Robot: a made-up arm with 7 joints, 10 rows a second.
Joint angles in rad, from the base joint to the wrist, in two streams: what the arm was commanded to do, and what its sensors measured. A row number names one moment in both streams.
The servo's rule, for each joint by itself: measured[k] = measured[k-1] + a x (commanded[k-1-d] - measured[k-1]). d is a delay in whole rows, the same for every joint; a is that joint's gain. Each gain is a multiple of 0.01, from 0.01 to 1. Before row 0 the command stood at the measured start. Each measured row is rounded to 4 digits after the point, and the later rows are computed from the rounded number. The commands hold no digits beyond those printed.
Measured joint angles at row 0:
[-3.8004, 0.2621, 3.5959, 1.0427, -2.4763, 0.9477, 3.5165]
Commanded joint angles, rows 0 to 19:
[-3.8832, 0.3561, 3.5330, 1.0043, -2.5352, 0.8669, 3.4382]
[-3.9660, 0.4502, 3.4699, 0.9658, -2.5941, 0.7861, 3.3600]
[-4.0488, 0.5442, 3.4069, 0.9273, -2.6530, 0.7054, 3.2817]
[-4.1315, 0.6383, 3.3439, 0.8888, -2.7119, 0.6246, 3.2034]
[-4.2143, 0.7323, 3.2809, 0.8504, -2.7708, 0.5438, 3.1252]
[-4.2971, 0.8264, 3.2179, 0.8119, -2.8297, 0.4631, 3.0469]
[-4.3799, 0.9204, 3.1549, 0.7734, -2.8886, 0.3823, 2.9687]
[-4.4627, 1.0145, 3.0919, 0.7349, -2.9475, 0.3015, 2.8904]
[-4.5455, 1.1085, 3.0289, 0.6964, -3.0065, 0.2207, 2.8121]
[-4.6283, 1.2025, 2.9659, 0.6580, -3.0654, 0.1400, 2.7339]
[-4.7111, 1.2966, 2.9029, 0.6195, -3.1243, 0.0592, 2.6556]
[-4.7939, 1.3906, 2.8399, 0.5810, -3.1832, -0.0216, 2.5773]
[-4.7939, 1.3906, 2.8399, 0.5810, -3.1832, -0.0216, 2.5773]
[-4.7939, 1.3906, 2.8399, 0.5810, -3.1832, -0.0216, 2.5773]
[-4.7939, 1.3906, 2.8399, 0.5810, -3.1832, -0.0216, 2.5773]
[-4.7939, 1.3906, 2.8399, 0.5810, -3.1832, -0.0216, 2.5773]
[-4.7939, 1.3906, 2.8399, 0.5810, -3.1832, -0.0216, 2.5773]
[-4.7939, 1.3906, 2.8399, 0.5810, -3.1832, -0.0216, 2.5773]
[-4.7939, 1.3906, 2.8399, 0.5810, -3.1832, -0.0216, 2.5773]
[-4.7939, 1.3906, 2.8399, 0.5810, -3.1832, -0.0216, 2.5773]
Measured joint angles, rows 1 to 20:
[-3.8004, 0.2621, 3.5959, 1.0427, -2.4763, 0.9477, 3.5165]
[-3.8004, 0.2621, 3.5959, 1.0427, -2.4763, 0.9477, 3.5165]
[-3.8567, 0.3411, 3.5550, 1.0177, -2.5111, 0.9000, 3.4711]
[-3.9310, 0.4327, 3.4997, 0.9840, -2.5601, 0.8328, 3.4067]
[-4.0111, 0.5264, 3.4394, 0.9471, -2.6149, 0.7576, 3.3342]
[-4.0930, 0.6204, 3.3773, 0.9092, -2.6721, 0.6791, 3.2583]
[-4.1755, 0.7144, 3.3146, 0.8710, -2.7303, 0.5993, 3.1811]
[-4.2582, 0.8085, 3.2517, 0.8326, -2.7889, 0.5189, 3.1033]
[-4.3410, 0.9025, 3.1888, 0.7941, -2.8477, 0.4383, 3.0252]
[-4.4238, 0.9966, 3.1258, 0.7556, -2.9066, 0.3576, 2.9470]
[-4.5066, 1.0906, 3.0628, 0.7171, -2.9655, 0.2768, 2.8688]
[-4.5894, 1.1846, 2.9998, 0.6787, -3.0244, 0.1961, 2.7906]
[-4.6722, 1.2787, 2.9368, 0.6402, -3.0833, 0.1153, 2.7123]
[-4.7550, 1.3727, 2.8738, 0.6017, -3.1422, 0.0345, 2.6340]
[-4.7815, 1.3877, 2.8518, 0.5882, -3.1664, 0.0014, 2.6011]
[-4.7899, 1.3901, 2.8441, 0.5835, -3.1763, -0.0122, 2.5873]
[-4.7926, 1.3905, 2.8414, 0.5819, -3.1804, -0.0177, 2.5815]
[-4.7935, 1.3906, 2.8404, 0.5813, -3.1821, -0.0200, 2.5791]
[-4.7938, 1.3906, 2.8401, 0.5811, -3.1827, -0.0209, 2.5781]
[-4.7939, 1.3906, 2.8400, 0.5810, -3.1830, -0.0213, 2.5776]
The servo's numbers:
d 2
a 0.68 0.84 0.65 0.65 0.59 0.59 0.58

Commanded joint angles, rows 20 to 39:
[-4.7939, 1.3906, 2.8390, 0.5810, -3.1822, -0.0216, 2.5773]
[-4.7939, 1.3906, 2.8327, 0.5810, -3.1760, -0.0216, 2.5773]
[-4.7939, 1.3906, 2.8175, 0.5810, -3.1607, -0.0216, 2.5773]
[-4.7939, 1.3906, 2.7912, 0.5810, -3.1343, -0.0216, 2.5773]
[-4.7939, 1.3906, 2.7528, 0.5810, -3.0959, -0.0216, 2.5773]
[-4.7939, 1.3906, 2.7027, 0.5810, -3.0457, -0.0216, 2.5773]
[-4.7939, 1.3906, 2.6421, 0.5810, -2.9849, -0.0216, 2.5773]
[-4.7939, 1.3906, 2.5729, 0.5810, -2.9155, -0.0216, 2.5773]
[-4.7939, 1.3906, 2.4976, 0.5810, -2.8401, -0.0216, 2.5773]
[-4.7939, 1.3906, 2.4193, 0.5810, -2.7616, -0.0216, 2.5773]
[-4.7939, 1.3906, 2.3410, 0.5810, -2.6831, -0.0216, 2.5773]
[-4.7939, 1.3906, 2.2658, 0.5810, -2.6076, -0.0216, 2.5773]
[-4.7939, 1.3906, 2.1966, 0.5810, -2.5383, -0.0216, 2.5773]
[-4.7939, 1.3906, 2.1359, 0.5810, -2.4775, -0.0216, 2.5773]
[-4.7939, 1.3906, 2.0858, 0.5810, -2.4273, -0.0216, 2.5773]
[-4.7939, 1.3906, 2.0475, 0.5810, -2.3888, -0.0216, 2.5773]
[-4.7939, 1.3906, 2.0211, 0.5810, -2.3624, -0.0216, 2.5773]
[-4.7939, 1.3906, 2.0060, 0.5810, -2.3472, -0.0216, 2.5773]
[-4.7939, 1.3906, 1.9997, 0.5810, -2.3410, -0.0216, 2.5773]
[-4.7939, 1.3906, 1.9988, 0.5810, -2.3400, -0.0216, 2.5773]
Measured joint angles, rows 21 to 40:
[-4.7939, 1.3906, 2.8399, 0.5810, -3.1831, -0.0215, 2.5774]
[-4.7939, 1.3906, 2.8399, 0.5810, -3.1832, -0.0216, 2.5773]
[-4.7939, 1.3906, 2.8393, 0.5810, -3.1826, -0.0216, 2.5773]
[-4.7939, 1.3906, 2.8350, 0.5810, -3.1787, -0.0216, 2.5773]
[-4.7939, 1.3906, 2.8236, 0.5810, -3.1681, -0.0216, 2.5773]
[-4.7939, 1.3906, 2.8025, 0.5810, -3.1482, -0.0216, 2.5773]
[-4.7939, 1.3906, 2.7702, 0.5810, -3.1173, -0.0216, 2.5773]
[-4.7939, 1.3906, 2.7263, 0.5810, -3.0751, -0.0216, 2.5773]
[-4.7939, 1.3906, 2.6716, 0.5810, -3.0219, -0.0216, 2.5773]
[-4.7939, 1.3906, 2.6074, 0.5810, -2.9591, -0.0216, 2.5773]
[-4.7939, 1.3906, 2.5360, 0.5810, -2.8889, -0.0216, 2.5773]
[-4.7939, 1.3906, 2.4601, 0.5810, -2.8138, -0.0216, 2.5773]
[-4.7939, 1.3906, 2.3827, 0.5810, -2.7367, -0.0216, 2.5773]
[-4.7939, 1.3906, 2.3067, 0.5810, -2.6605, -0.0216, 2.5773]
[-4.7939, 1.3906, 2.2351, 0.5810, -2.5884, -0.0216, 2.5773]
[-4.7939, 1.3906, 2.1706, 0.5810, -2.5230, -0.0216, 2.5773]
[-4.7939, 1.3906, 2.1155, 0.5810, -2.4665, -0.0216, 2.5773]
[-4.7939, 1.3906, 2.0713, 0.5810, -2.4207, -0.0216, 2.5773]
[-4.7939, 1.3906, 2.0387, 0.5810, -2.3863, -0.0216, 2.5773]
[-4.7939, 1.3906, 2.0174, 0.5810, -2.3632, -0.0216, 2.5773]

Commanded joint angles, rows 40 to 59:
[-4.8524, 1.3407, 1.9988, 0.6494, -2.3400, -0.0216, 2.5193]
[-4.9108, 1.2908, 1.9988, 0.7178, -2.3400, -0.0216, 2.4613]
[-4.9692, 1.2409, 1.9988, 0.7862, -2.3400, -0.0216, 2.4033]
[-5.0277, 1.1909, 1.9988, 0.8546, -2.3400, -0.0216, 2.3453]
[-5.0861, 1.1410, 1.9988, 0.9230, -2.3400, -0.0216, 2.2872]
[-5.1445, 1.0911, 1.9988, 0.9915, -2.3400, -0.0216, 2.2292]
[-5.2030, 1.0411, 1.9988, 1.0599, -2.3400, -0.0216, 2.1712]
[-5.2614, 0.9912, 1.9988, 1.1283, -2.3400, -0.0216, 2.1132]
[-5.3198, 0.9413, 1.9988, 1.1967, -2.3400, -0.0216, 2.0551]
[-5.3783, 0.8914, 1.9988, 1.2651, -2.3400, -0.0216, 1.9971]
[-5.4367, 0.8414, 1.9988, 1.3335, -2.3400, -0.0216, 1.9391]
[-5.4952, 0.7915, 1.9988, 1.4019, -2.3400, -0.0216, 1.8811]
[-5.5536, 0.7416, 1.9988, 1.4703, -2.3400, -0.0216, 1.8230]
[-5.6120, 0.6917, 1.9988, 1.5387, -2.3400, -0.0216, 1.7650]
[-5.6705, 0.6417, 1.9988, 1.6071, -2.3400, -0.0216, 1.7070]
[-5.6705, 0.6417, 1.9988, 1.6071, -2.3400, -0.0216, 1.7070]
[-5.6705, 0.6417, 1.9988, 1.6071, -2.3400, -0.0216, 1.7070]
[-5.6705, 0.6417, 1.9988, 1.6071, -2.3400, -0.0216, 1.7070]
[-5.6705, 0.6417, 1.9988, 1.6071, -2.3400, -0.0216, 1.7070]
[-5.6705, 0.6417, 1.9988, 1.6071, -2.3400, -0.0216, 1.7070]
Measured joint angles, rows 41 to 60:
[-4.7939, 1.3906, 2.0059, 0.5810, -2.3501, -0.0216, 2.5773]
[-4.7939, 1.3906, 2.0013, 0.5810, -2.3441, -0.0216, 2.5773]
[-4.8337, 1.3487, 1.9997, 0.6255, -2.3417, -0.0216, 2.5437]
[-4.8861, 1.3001, 1.9991, 0.6855, -2.3407, -0.0216, 2.4959]
[-4.9426, 1.2504, 1.9989, 0.7510, -2.3403, -0.0216, 2.4422]
[-5.0005, 1.2004, 1.9988, 0.8183, -2.3401, -0.0216, 2.3860]
[-5.0587, 1.1505, 1.9988, 0.8864, -2.3400, -0.0216, 2.3287]
[-5.1170, 1.1006, 1.9988, 0.9547, -2.3400, -0.0216, 2.2710]
[-5.1755, 1.0506, 1.9988, 1.0231, -2.3400, -0.0216, 2.2131]
[-5.2339, 1.0007, 1.9988, 1.0915, -2.3400, -0.0216, 2.1552]
[-5.2923, 0.9508, 1.9988, 1.1599, -2.3400, -0.0216, 2.0971]
[-5.3508, 0.9009, 1.9988, 1.2283, -2.3400, -0.0216, 2.0391]
[-5.4092, 0.8509, 1.9988, 1.2967, -2.3400, -0.0216, 1.9811]
[-5.4677, 0.8010, 1.9988, 1.3651, -2.3400, -0.0216, 1.9231]
[-5.5261, 0.7511, 1.9988, 1.4335, -2.3400, -0.0216, 1.8650]
[-5.5845, 0.7012, 1.9988, 1.5019, -2.3400, -0.0216, 1.8070]
[-5.6430, 0.6512, 1.9988, 1.5703, -2.3400, -0.0216, 1.7490]
[-5.6617, 0.6432, 1.9988, 1.5942, -2.3400, -0.0216, 1.7246]
[-5.6677, 0.6419, 1.9988, 1.6026, -2.3400, -0.0216, 1.7144]
[-5.6696, 0.6417, 1.9988, 1.6055, -2.3400, -0.0216, 1.7101]

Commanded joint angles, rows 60 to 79:
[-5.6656, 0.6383, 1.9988, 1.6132, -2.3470, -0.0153, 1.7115]
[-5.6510, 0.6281, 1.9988, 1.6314, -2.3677, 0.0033, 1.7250]
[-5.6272, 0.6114, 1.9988, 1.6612, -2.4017, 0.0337, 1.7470]
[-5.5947, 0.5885, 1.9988, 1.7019, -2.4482, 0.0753, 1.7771]
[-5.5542, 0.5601, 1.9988, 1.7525, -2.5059, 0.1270, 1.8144]
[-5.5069, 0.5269, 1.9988, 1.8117, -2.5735, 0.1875, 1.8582]
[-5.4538, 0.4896, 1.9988, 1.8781, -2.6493, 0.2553, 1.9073]
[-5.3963, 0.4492, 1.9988, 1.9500, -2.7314, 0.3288, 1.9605]
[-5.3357, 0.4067, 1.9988, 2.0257, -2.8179, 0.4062, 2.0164]
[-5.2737, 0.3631, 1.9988, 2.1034, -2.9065, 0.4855, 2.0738]
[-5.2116, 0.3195, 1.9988, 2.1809, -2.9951, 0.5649, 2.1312]
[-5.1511, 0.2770, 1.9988, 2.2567, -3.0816, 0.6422, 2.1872]
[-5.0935, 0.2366, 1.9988, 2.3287, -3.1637, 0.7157, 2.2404]
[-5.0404, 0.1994, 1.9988, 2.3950, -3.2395, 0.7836, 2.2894]
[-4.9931, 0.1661, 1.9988, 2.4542, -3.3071, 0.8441, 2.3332]
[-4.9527, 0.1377, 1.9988, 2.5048, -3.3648, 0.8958, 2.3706]
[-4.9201, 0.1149, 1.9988, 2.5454, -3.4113, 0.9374, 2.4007]
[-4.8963, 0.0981, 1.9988, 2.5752, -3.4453, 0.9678, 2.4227]
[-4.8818, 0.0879, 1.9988, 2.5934, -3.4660, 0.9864, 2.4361]
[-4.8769, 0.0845, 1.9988, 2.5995, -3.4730, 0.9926, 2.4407]
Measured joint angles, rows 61 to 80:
[-5.6702, 0.6417, 1.9988, 1.6065, -2.3400, -0.0216, 1.7083]
[-5.6704, 0.6417, 1.9988, 1.6069, -2.3400, -0.0216, 1.7075]
[-5.6671, 0.6388, 1.9988, 1.6110, -2.3441, -0.0179, 1.7098]
[-5.6562, 0.6298, 1.9988, 1.6243, -2.3580, -0.0054, 1.7186]
[-5.6365, 0.6143, 1.9988, 1.6483, -2.3838, 0.0177, 1.7351]
[-5.6081, 0.5926, 1.9988, 1.6831, -2.4218, 0.0517, 1.7595]
[-5.5714, 0.5653, 1.9988, 1.7282, -2.4714, 0.0961, 1.7913]
[-5.5275, 0.5330, 1.9988, 1.7825, -2.5316, 0.1500, 1.8301]
[-5.4774, 0.4965, 1.9988, 1.8446, -2.6010, 0.2121, 1.8749]
[-5.4223, 0.4568, 1.9988, 1.9131, -2.6779, 0.2810, 1.9245]
[-5.3634, 0.4147, 1.9988, 1.9863, -2.7605, 0.3549, 1.9778]
[-5.3024, 0.3714, 1.9988, 2.0624, -2.8466, 0.4320, 2.0335]
[-5.2407, 0.3278, 1.9988, 2.1394, -2.9342, 0.5104, 2.0902]
[-5.1798, 0.2851, 1.9988, 2.2156, -3.0212, 0.5882, 2.1465]
[-5.1211, 0.2444, 1.9988, 2.2891, -3.1053, 0.6634, 2.2010]
[-5.0662, 0.2066, 1.9988, 2.3579, -3.1845, 0.7343, 2.2523]
[-5.0165, 0.1726, 1.9988, 2.4205, -3.2568, 0.7991, 2.2992]
[-4.9731, 0.1433, 1.9988, 2.4753, -3.3205, 0.8562, 2.3406]
[-4.9371, 0.1194, 1.9988, 2.5209, -3.3741, 0.9041, 2.3755]
[-4.9094, 0.1015, 1.9988, 2.5562, -3.4161, 0.9417, 2.4029]

